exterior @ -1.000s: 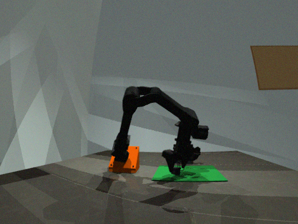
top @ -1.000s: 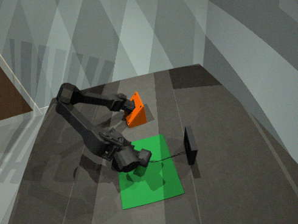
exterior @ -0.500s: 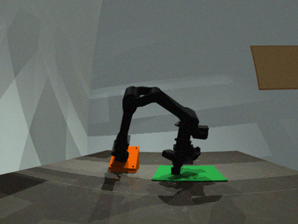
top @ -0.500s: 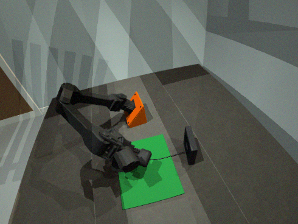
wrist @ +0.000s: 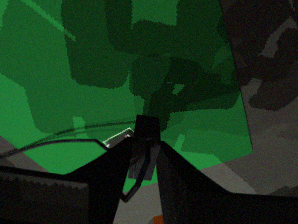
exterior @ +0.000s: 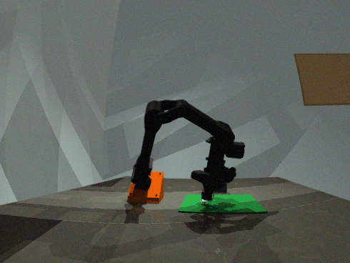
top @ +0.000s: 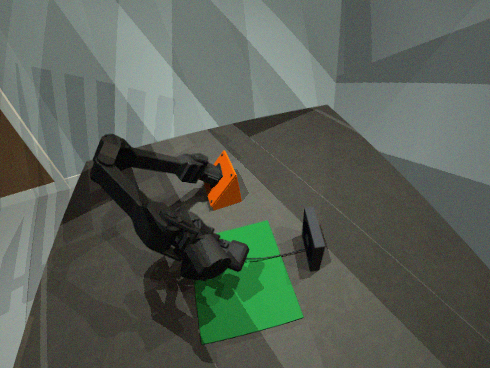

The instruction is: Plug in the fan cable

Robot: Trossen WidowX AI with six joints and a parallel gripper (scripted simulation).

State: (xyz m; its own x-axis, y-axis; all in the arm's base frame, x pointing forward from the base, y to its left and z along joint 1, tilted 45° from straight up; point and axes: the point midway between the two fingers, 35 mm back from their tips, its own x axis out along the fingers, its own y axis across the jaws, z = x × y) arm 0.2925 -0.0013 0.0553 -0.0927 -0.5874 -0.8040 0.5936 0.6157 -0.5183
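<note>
My gripper tip is now 50 mm short of the green board, 40 mm to the right of it and 60 mm above it. From my gripper tip the other things lie so: black fan 30 mm ahead, 230 mm to the left, 20 mm above; then plug 10 mm behind, 10 mm to the left.
</note>
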